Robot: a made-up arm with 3 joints.
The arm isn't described. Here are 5 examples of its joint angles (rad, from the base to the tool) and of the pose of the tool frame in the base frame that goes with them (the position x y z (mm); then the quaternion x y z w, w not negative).
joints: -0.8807 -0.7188 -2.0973
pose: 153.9 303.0 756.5 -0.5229 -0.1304 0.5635 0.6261
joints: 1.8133 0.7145 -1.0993
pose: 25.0 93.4 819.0 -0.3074 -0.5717 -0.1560 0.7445
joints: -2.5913 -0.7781 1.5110
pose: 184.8 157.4 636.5 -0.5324 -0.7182 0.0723 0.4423
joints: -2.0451 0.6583 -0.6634
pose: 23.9 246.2 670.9 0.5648 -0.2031 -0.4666 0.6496
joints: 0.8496 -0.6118 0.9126
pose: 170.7 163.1 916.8 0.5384 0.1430 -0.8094 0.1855
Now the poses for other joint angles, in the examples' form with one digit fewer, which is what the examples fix.
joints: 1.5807 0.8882 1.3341
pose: -9 102 870 -0.668 0.223 0.599 0.380
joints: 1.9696 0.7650 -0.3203
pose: 10 80 800 -0.450 -0.404 0.092 0.791
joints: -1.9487 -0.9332 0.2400
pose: 198 242 673 0.081 -0.801 -0.499 0.321
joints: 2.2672 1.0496 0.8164
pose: -23 81 794 -0.468 -0.052 0.448 0.760
